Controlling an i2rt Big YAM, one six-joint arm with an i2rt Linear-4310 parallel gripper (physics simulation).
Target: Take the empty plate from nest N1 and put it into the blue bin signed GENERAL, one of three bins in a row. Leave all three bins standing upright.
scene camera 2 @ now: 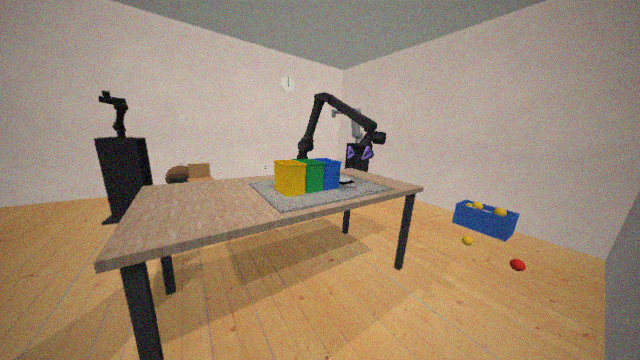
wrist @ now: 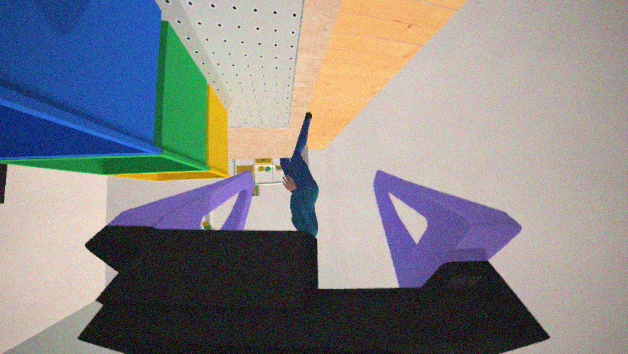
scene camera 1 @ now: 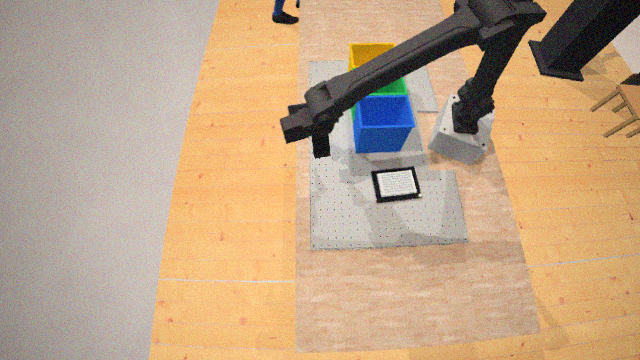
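Seen in the pictures: gripper, fingertip midpoint: (scene camera 2: 354, 159) (wrist: 313, 177); arm's base, link origin: (scene camera 1: 463, 119).
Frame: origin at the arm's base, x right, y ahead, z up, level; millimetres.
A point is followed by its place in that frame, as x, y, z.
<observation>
The white plate (scene camera 1: 396, 183) @[-238, 231, -97] (scene camera 2: 345, 178) @[-265, 245, -94] lies in a black-rimmed nest on the perforated board; the nest label is not readable. The blue bin (scene camera 1: 382, 139) @[-108, 297, -23] (scene camera 2: 332, 175) @[-57, 390, -25] (wrist: 90, 60) @[-69, 388, 6] stands upright at the end of the row nearest the plate. The green bin (scene camera 1: 396, 86) @[125, 246, -5] (scene camera 2: 314, 176) @[81, 409, -19] (wrist: 185, 100) @[59, 406, -36] stands upright in the middle and the yellow bin (scene camera 1: 370, 52) @[272, 352, 20] (scene camera 2: 290, 180) @[239, 432, -27] (wrist: 217, 137) @[189, 425, -22] upright at the far end. No bin sign is readable. My gripper (scene camera 2: 360, 154) @[-100, 547, 103] (wrist: 313, 177) @[-100, 547, 103] is open and empty, its purple fingers wide apart, in the air beside the blue bin; the fingers are hidden in scene camera 1.
The grey perforated board (scene camera 1: 340, 225) @[-402, 417, -120] (scene camera 2: 295, 203) @[250, 547, -119] (wrist: 260, 75) @[95, 518, -119] lies on the wooden table (scene camera 1: 400, 300) @[-628, 203, -132] (scene camera 2: 195, 215) @[687, 504, -132]. My arm (scene camera 1: 425, 47) @[-176, 301, 426] (scene camera 2: 350, 110) @[-163, 378, 381] reaches over the bins from its pale base (scene camera 1: 457, 145) @[-88, 14, -44]. A person (wrist: 303, 200) is beyond the table's far end.
</observation>
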